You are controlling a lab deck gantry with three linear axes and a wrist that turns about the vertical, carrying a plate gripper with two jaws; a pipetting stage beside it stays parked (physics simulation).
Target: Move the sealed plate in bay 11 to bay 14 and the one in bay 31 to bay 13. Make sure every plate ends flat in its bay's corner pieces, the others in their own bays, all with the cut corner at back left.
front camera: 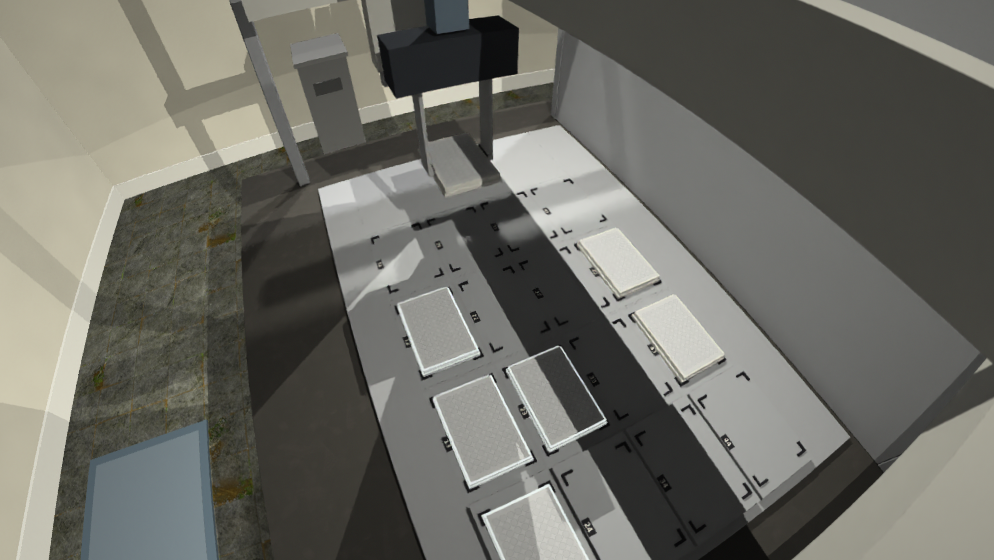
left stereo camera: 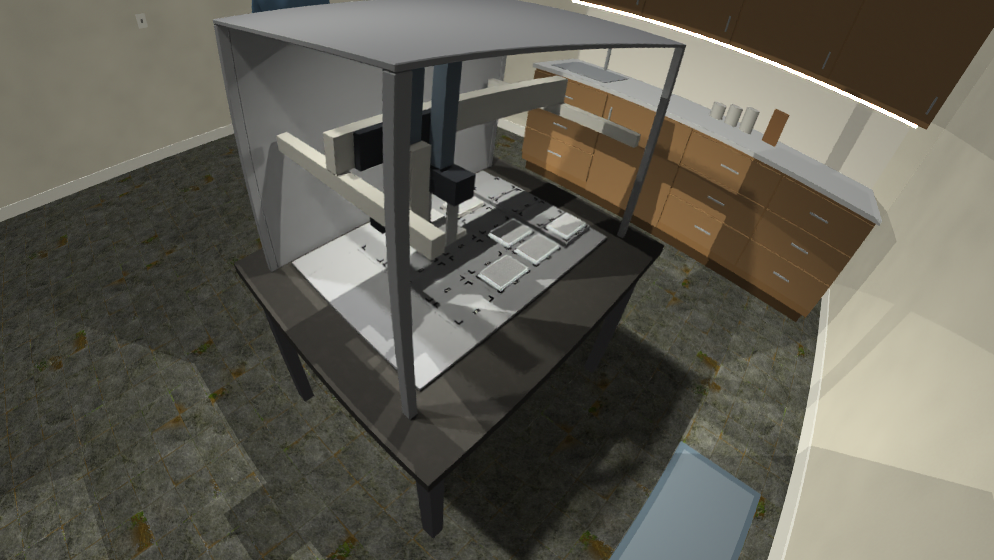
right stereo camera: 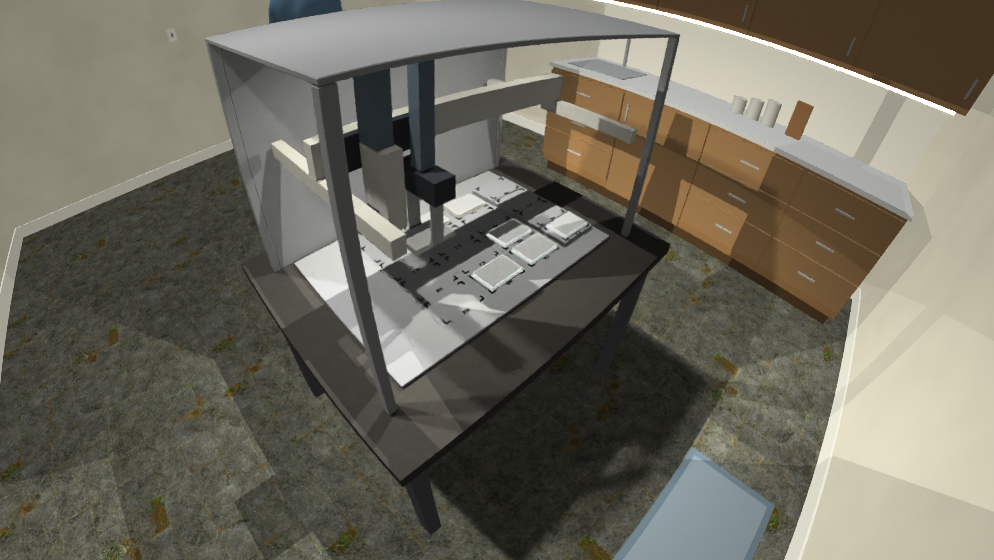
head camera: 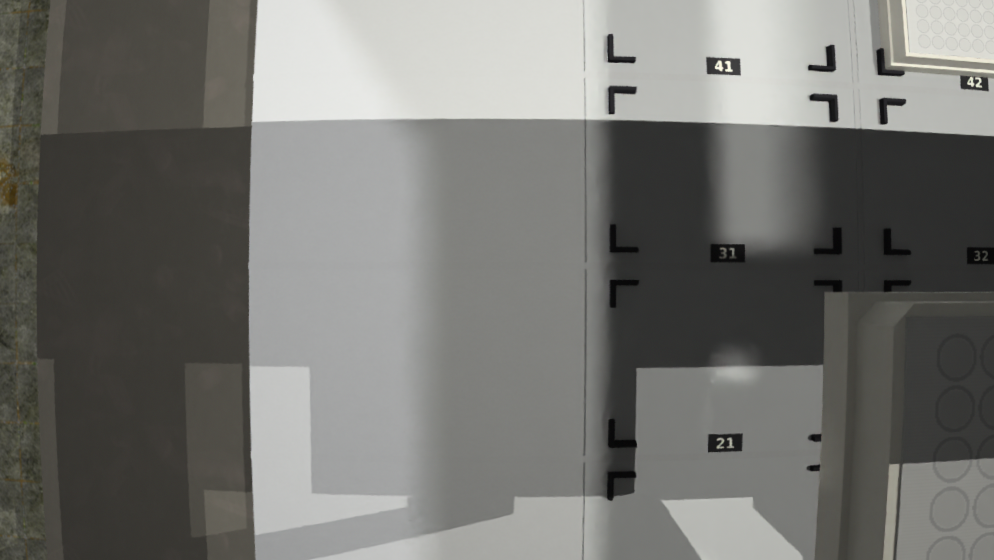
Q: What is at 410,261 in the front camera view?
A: A bay 11.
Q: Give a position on a bay 13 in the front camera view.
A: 523,472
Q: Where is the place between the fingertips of my gripper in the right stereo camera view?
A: At 426,235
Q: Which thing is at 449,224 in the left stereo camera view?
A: My gripper.
